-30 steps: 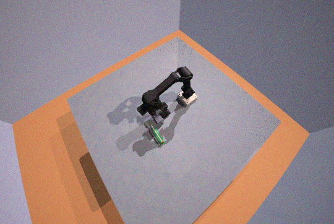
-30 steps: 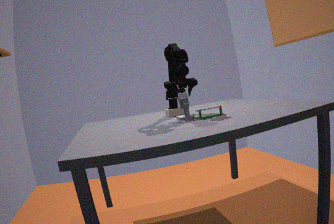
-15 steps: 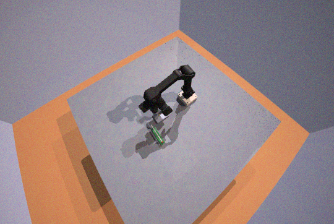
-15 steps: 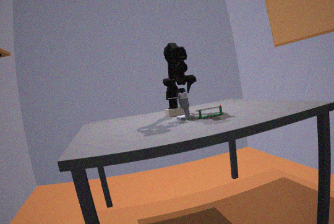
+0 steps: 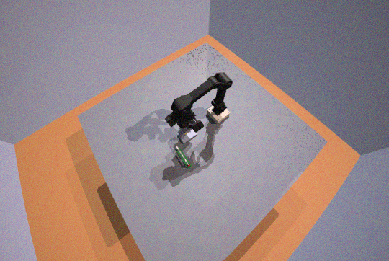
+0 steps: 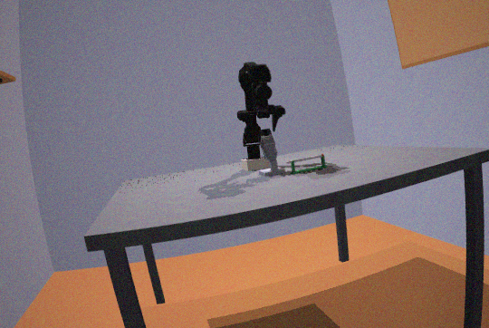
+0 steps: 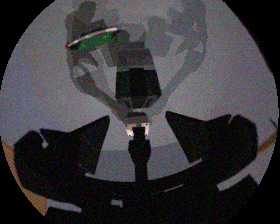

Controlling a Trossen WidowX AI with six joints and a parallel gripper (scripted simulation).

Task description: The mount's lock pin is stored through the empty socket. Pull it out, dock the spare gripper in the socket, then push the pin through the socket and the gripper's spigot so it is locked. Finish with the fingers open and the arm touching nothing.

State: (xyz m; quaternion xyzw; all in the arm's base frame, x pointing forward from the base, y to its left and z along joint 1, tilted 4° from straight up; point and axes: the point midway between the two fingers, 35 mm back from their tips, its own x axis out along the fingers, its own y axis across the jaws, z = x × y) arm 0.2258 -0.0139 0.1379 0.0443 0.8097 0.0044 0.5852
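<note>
Now: gripper tip 170 mm short of the green bar-shaped rack, 140 mm above it and 110 mm to the right of it. Round my gripper tip: spare gripper 50 mm ahead, 40 mm below; grey socket mount 110 mm below, 80 mm ahead.
</note>
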